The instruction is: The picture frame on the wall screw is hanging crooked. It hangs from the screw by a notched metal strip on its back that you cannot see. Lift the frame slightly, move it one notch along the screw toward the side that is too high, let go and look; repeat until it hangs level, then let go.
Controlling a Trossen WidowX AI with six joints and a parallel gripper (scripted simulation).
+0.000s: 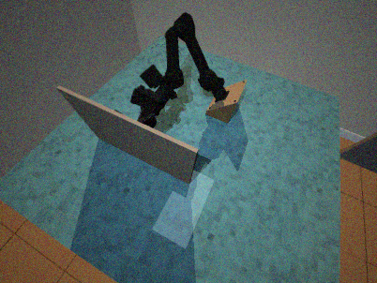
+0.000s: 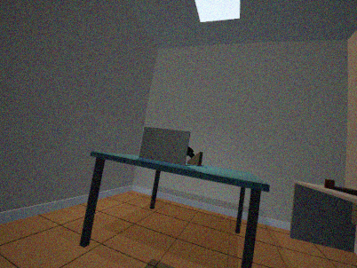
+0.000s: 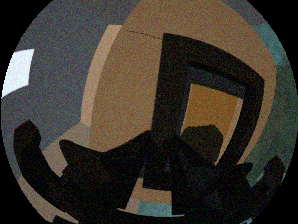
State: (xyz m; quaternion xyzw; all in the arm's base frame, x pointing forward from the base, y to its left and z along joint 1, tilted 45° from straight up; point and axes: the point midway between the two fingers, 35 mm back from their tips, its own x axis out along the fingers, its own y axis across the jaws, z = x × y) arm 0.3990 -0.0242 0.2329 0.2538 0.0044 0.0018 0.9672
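My gripper tip is 50 mm above the picture frame, 20 mm to the left of it and 10 mm short of it. From my gripper tip the other things lie so: wall panel 60 mm below, 20 mm ahead, 10 mm to the right.
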